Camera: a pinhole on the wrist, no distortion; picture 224 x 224 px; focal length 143.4 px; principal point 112.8 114.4 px. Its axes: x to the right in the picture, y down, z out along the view. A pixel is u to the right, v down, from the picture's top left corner.
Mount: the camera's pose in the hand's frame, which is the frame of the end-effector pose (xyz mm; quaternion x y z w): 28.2 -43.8 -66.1 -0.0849 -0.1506 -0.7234 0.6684
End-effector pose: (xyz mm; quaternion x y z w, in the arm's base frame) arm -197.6 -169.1 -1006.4 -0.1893 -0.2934 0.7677 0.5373
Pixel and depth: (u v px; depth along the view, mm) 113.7 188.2 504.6
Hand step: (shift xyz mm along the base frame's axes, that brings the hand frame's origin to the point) -425.5 96.3 267.7
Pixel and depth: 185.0 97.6 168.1
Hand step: -19.2 -23.9 132.0
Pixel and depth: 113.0 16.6 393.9
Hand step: -146.2 -346.2 135.2
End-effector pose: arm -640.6 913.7 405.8 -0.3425 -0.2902 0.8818 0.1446
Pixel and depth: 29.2 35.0 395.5
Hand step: -17.1 -427.1 33.7
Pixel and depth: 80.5 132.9 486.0
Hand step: -306.3 -292.1 51.4
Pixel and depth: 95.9 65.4 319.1
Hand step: -77.0 -215.1 114.9
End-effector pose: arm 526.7 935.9 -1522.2 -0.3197 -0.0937 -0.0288 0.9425
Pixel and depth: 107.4 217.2 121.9
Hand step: 94.4 31.2 67.0
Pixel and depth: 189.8 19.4 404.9
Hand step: -352.0 137.7 279.8
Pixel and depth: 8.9 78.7 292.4
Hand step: -38.2 284.4 -59.6
